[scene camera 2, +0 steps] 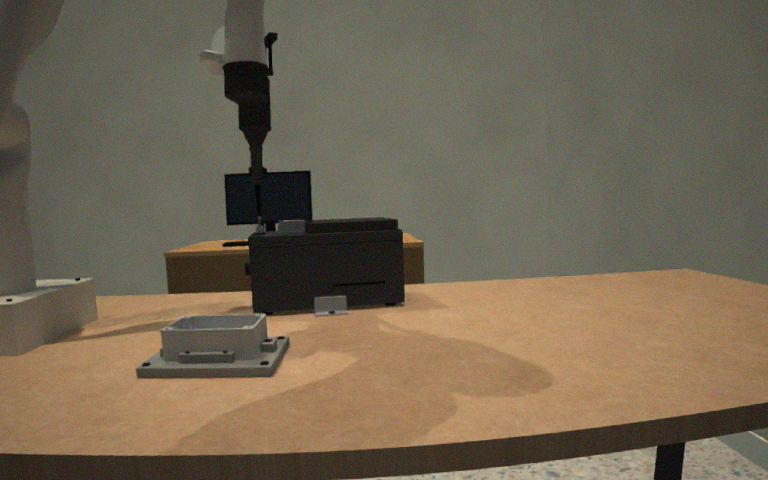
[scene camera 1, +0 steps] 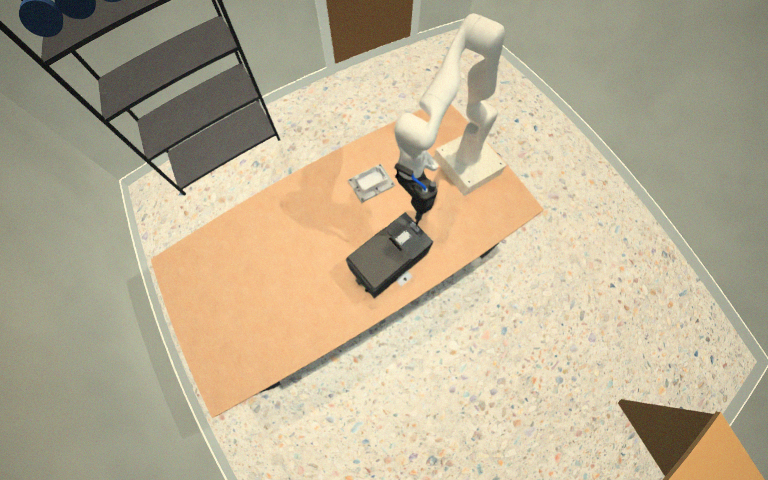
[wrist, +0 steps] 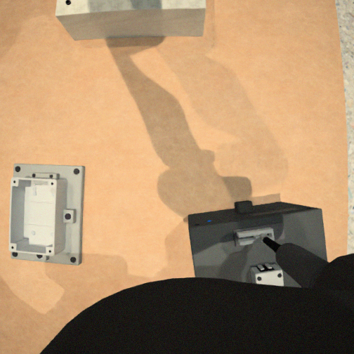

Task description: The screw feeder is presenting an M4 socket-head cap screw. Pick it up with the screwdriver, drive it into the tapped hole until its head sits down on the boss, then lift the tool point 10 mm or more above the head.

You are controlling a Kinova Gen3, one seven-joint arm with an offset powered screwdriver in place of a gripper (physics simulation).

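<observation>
The screw feeder (scene camera 1: 379, 263) (scene camera 2: 328, 268) (wrist: 212, 257) is a dark box on the table. A light metal pick-up block (scene camera 1: 415, 227) (wrist: 247, 236) is at one end of its top. My screwdriver (scene camera 1: 417, 221) (scene camera 2: 259, 217) (wrist: 266, 240) points down with its tip at that block. A small pale shape shows at the tip in scene camera 2; whether the bit touches or carries a screw is too small to tell. The grey housing (scene camera 1: 369, 191) (scene camera 2: 209, 342) (wrist: 60, 205) stands apart from the feeder. A side boss (scene camera 2: 268, 341) (wrist: 68, 216) on it shows a dark hole.
The arm's pale base block (scene camera 1: 470, 172) (scene camera 2: 56, 311) (wrist: 135, 25) stands on the table (scene camera 1: 254, 271). A small light bracket (scene camera 1: 403, 278) (scene camera 2: 330, 305) is beside the feeder. A desk with a monitor (scene camera 2: 288, 195) is behind, and a shelf rack stands by the wall.
</observation>
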